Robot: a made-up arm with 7 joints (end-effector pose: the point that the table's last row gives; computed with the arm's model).
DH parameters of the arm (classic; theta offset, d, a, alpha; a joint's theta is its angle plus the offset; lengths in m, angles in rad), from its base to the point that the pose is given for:
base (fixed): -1.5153 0 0.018 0
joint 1: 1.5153 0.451 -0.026 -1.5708
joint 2: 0 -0.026 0.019 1.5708
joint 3: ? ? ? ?
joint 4: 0 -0.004 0.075 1.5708
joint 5: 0 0.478 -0.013 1.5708
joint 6: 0 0.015 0.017 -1.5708
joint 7: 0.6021 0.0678 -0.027 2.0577
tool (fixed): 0.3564 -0.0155 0 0
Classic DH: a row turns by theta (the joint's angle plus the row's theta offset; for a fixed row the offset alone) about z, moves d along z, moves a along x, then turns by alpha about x.
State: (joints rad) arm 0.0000 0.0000 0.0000 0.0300 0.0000 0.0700 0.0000
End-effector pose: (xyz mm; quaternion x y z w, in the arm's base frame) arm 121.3 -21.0 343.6 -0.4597 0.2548 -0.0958 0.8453
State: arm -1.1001 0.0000 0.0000 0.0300 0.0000 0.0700 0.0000
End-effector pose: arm 52.9 -126.6 343.6 -0.2587 0.4575 -0.5236 0.6706
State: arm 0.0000 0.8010 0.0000 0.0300 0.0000 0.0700 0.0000
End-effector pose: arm -0.3 -21.0 271.2 -0.4607 0.5642 0.0910 0.6791
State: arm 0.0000 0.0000 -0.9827 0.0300 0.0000 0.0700 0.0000
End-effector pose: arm 83.8 -137.1 343.6 -0.2851 0.4416 -0.4833 0.7001
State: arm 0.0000 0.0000 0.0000 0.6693 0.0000 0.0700 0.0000
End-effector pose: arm 437.8 -21.0 488.3 -0.4063 -0.0237 -0.2354 0.8826
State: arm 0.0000 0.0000 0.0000 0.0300 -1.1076 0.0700 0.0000
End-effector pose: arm 121.6 -59.4 343.6 -0.5383 -0.0265 0.3589 0.7621
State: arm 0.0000 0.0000 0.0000 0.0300 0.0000 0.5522 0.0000
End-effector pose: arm 88.6 -21.0 359.5 -0.4693 0.4493 0.0167 0.7600
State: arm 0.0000 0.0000 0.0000 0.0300 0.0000 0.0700 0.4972
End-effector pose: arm 126.8 -7.1 343.4 -0.3912 0.3590 -0.3032 0.7913
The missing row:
joint 3: 0 0.443 0.067 1.5708
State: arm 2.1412 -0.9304 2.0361 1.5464 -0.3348 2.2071 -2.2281
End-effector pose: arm -130.1 -666.7 556.3 0.2482 0.4383 0.0842 0.8598
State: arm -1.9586 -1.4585 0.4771 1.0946 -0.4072 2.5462 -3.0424
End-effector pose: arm 225.6 110.5 907.3 -0.3000 0.2696 0.3853 0.8300
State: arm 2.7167 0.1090 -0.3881 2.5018 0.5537 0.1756 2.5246
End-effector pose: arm -307.1 261.5 1365.0 0.0622 0.8821 0.3346 0.3256
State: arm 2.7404 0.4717 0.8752 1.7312 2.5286 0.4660 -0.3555
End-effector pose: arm -720.8 -187.8 867.5 -0.3775 0.6490 0.6061 0.2626
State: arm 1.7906 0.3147 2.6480 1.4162 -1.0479 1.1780 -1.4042
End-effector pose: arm -231.2 -414.3 983.9 -0.5857 0.6200 -0.0497 0.5197
